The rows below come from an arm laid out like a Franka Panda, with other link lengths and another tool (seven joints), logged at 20 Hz.
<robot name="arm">
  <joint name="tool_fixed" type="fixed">
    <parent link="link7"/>
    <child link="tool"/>
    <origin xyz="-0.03 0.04 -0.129" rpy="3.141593 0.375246 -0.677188"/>
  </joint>
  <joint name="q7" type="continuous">
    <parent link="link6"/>
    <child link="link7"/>
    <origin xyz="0.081 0 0"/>
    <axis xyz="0 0 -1"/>
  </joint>
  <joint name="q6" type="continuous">
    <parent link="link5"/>
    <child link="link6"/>
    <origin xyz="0 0 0"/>
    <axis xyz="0 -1 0"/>
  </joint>
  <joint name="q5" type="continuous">
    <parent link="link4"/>
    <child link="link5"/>
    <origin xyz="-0.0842 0 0.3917"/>
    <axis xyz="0 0 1"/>
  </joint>
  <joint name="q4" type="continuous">
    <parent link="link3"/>
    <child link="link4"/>
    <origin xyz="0.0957 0 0"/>
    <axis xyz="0 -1 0"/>
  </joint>
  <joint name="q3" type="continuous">
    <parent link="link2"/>
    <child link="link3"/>
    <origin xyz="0 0 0.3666"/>
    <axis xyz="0 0 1"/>
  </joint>
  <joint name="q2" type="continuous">
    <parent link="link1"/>
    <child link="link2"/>
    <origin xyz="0 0 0"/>
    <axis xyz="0 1 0"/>
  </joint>
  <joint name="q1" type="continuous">
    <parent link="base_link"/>
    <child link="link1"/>
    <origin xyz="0 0 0.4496"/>
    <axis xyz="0 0 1"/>
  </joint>
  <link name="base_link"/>
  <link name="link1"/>
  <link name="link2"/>
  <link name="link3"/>
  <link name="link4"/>
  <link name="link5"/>
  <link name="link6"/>
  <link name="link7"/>
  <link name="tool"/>
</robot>
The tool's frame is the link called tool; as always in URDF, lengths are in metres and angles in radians. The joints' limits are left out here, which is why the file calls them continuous.
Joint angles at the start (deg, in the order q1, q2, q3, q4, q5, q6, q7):
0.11, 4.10, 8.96, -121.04, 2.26, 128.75, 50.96
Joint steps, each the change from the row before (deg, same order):
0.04, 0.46, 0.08, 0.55, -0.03, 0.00, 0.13
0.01, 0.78, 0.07, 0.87, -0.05, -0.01, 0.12
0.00, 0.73, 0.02, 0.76, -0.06, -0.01, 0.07
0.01, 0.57, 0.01, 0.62, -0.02, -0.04, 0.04
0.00, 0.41, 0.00, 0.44, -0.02, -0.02, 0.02
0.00, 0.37, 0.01, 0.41, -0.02, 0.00, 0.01
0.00, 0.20, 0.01, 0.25, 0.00, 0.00, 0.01
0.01, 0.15, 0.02, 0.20, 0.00, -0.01, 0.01
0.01, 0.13, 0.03, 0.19, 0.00, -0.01, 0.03
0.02, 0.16, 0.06, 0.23, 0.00, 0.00, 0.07
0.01, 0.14, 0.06, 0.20, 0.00, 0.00, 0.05
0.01, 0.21, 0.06, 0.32, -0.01, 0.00, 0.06
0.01, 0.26, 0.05, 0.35, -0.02, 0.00, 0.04
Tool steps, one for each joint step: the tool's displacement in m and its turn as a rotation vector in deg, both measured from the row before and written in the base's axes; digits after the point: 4 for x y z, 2 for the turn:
0.0031, 0.0015, -0.0001, 0.08, -0.08, 0.00
0.0051, 0.0013, -0.0008, 0.11, -0.07, -0.02
0.0046, 0.0006, -0.0013, 0.08, -0.01, -0.03
0.0036, 0.0006, -0.0009, 0.08, 0.00, -0.02
0.0026, 0.0003, -0.0007, 0.05, -0.01, -0.02
0.0024, 0.0003, -0.0005, 0.05, -0.04, 0.00
0.0014, 0.0003, 0.0000, 0.04, -0.05, -0.01
0.0011, 0.0004, 0.0001, 0.03, -0.04, 0.02
0.0010, 0.0005, 0.0002, 0.03, -0.05, 0.01
0.0012, 0.0010, 0.0002, 0.05, -0.06, 0.00
0.0010, 0.0008, 0.0002, 0.04, -0.05, 0.02
0.0017, 0.0009, 0.0004, 0.06, -0.10, 0.01
0.0019, 0.0008, 0.0002, 0.05, -0.09, 0.02

